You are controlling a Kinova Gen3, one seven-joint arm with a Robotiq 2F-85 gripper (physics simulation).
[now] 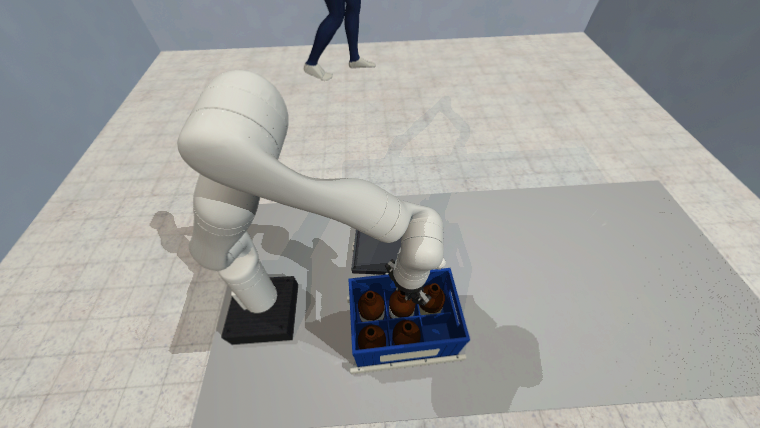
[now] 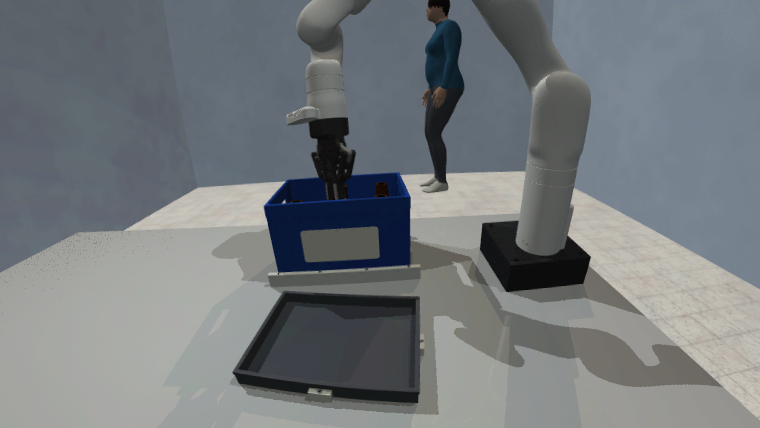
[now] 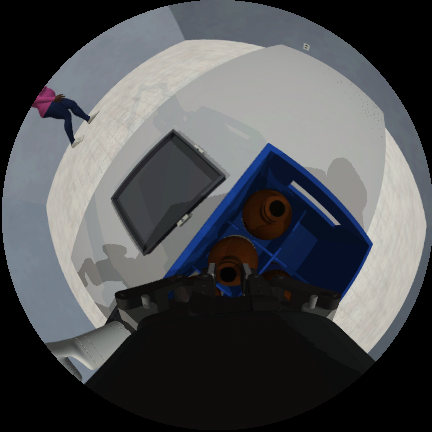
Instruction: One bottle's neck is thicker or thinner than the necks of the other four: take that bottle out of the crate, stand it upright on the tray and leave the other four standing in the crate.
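Where they show: gripper, fingertip midpoint: [image 1: 403,292] [image 3: 228,271]; arm's base, link origin: [image 1: 261,297] [image 2: 537,243] [image 3: 122,332].
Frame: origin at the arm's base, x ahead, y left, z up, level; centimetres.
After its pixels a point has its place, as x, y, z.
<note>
A blue crate [image 1: 366,357] {28.9, -21.3, 5.5} [image 2: 287,239] {50.3, -3.3, 3.7} [image 3: 225,201] {45.9, -3.5, 10.9} holds several brown bottles, three in the row nearest the tray and two in the other row; one corner cell is empty. My gripper [image 1: 410,299] {40.3, -7.8, 9.3} [image 2: 334,191] {40.3, -7.8, 9.3} [image 3: 228,271] {40.3, -7.8, 9.3} reaches down into the crate's top. It is shut on the neck of the middle bottle [image 1: 398,306] {38.7, -10.0, 5.5} [image 3: 233,250] {42.0, -7.0, 5.9} in the row nearest the tray. That bottle's body is still inside the crate. A neighbouring bottle [image 1: 434,299] {48.5, -9.6, 6.0} [image 3: 266,213] {47.5, -7.3, 9.7} stands free beside it. The dark tray [image 1: 369,250] {33.2, 14.8, -6.0} [image 2: 371,392] {35.8, 24.9, -4.9} [image 3: 127,225] {28.7, 15.6, -4.5} lies empty next to the crate.
The arm's black base [image 1: 260,319] {0.6, -6.5, 0.3} [image 2: 531,261] {4.7, 5.6, -0.4} stands beside the crate. A person [image 1: 340,31] [image 2: 441,106] [image 3: 60,109] is on the tiled floor at the back of the room. A pale strip [image 2: 345,275] {39.7, -1.9, -4.5} lies along the crate's foot.
</note>
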